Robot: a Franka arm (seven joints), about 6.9 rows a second.
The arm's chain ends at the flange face. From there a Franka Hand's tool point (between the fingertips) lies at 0.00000 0.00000 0.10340 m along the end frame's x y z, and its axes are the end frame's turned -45 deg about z.
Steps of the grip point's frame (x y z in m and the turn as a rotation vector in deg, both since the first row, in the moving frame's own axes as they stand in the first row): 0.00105 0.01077 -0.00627 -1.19 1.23 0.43; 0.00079 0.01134 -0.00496 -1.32 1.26 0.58; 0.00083 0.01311 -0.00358 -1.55 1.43 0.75; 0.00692 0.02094 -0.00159 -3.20 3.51 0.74; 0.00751 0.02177 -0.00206 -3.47 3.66 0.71; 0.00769 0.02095 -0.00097 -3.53 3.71 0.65; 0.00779 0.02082 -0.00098 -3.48 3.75 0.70; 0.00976 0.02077 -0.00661 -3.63 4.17 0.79; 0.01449 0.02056 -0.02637 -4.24 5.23 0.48; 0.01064 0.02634 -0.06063 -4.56 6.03 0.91; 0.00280 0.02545 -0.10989 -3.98 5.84 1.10; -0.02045 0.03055 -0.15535 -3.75 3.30 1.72
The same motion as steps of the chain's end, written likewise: 0.00527 0.00691 -0.00622 0.03 1.71 0.43; 0.00529 0.00737 -0.00491 -0.04 1.82 0.58; 0.00606 0.00851 -0.00351 -0.08 2.11 0.75; 0.01114 0.01025 -0.00123 0.22 4.74 0.74; 0.01162 0.01027 -0.00166 0.13 5.04 0.71; 0.01102 0.00955 -0.00056 0.13 5.12 0.65; 0.01101 0.00950 -0.00057 0.19 5.11 0.70; 0.01165 0.00840 -0.00613 0.38 5.52 0.79; 0.01272 0.00550 -0.02566 0.70 6.70 0.48; 0.01266 0.01286 -0.05973 1.04 7.49 0.91; 0.00745 0.01826 -0.10910 1.32 6.94 1.10; -0.00183 0.03535 -0.15496 -0.32 4.99 1.72
